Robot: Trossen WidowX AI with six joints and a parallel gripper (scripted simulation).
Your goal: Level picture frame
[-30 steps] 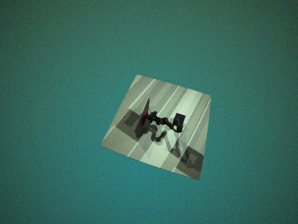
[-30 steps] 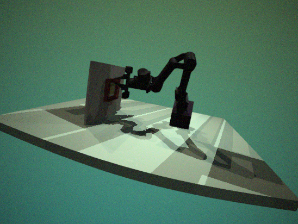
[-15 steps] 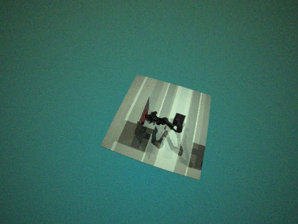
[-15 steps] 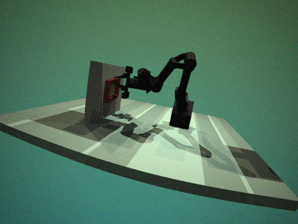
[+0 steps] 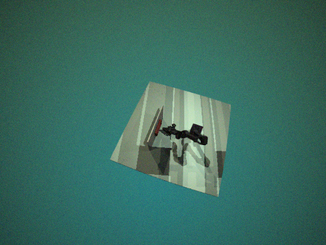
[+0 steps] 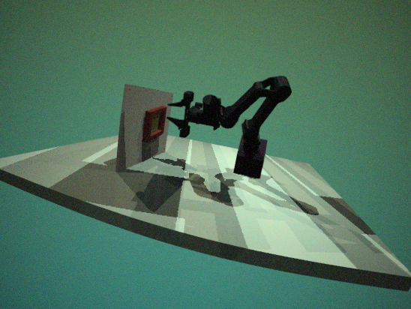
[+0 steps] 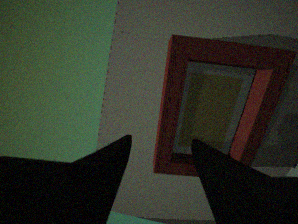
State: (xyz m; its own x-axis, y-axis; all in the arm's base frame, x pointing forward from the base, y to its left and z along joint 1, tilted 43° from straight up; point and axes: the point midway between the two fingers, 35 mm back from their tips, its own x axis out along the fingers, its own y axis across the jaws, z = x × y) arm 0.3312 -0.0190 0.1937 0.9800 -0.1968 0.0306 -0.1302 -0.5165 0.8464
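Right now the red picture frame is 60 mm ahead of my gripper tip, 30 mm to the right of it and 60 mm below it. Also, from my gripper tip: grey wall panel 70 mm ahead, 20 mm to the right, 70 mm below.
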